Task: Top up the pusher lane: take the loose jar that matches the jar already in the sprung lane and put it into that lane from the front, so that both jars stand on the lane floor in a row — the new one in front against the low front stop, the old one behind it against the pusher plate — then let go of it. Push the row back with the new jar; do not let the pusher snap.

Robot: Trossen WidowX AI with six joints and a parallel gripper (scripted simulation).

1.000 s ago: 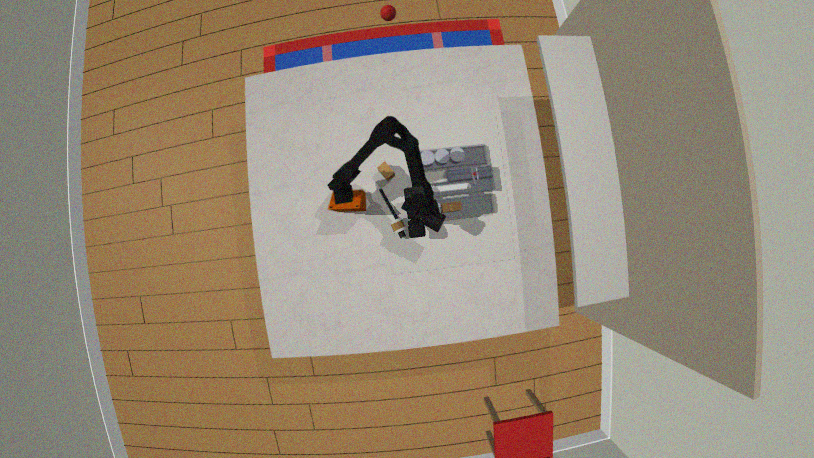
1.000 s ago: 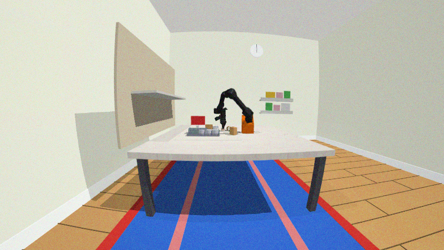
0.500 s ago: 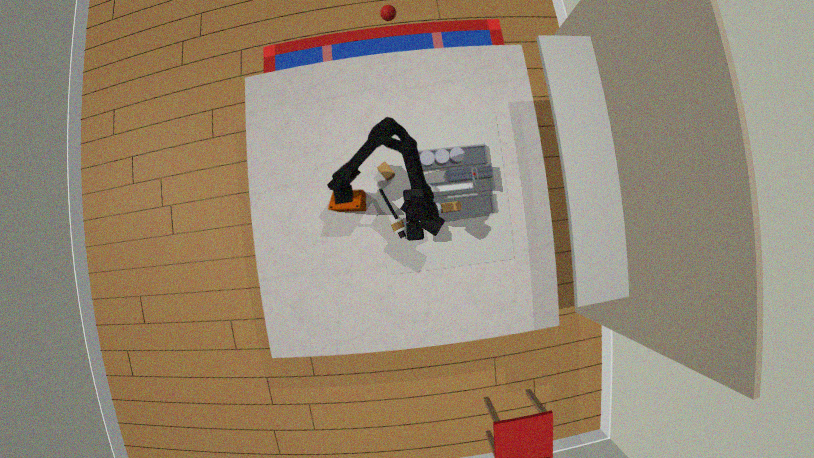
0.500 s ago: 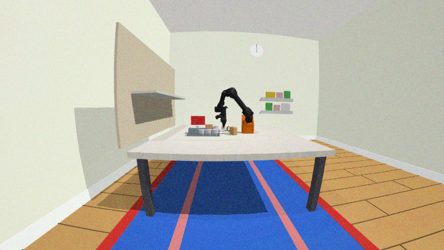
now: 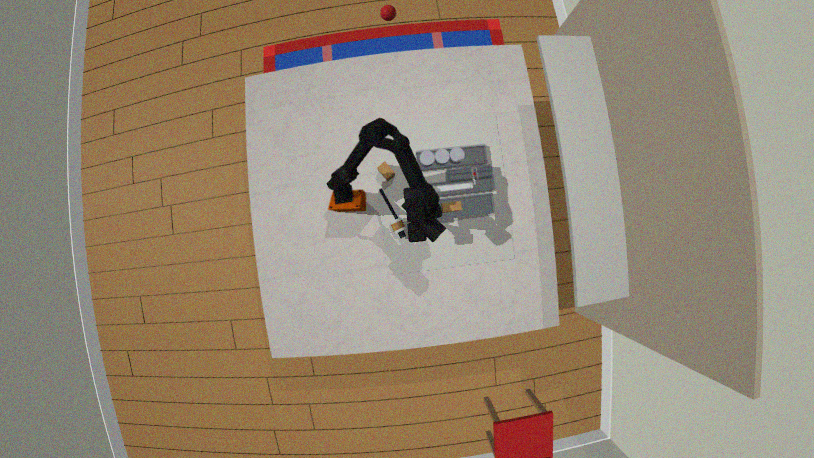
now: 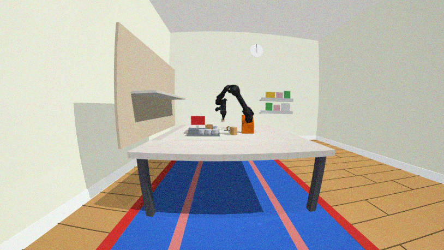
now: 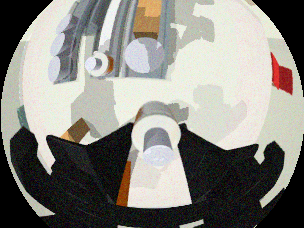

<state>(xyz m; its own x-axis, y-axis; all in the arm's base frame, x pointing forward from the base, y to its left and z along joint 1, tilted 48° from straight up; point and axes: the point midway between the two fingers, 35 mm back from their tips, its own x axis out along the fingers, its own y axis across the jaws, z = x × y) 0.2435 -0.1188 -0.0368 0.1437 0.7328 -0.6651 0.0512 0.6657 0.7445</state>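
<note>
Right now the dark-handled tool is 120 mm below my gripper tip, 90 mm behind it and 70 mm to the left of it. Round my gripper tip: wall shelf (580 mm ahead, 240 mm above, 70 mm to the left).
</note>
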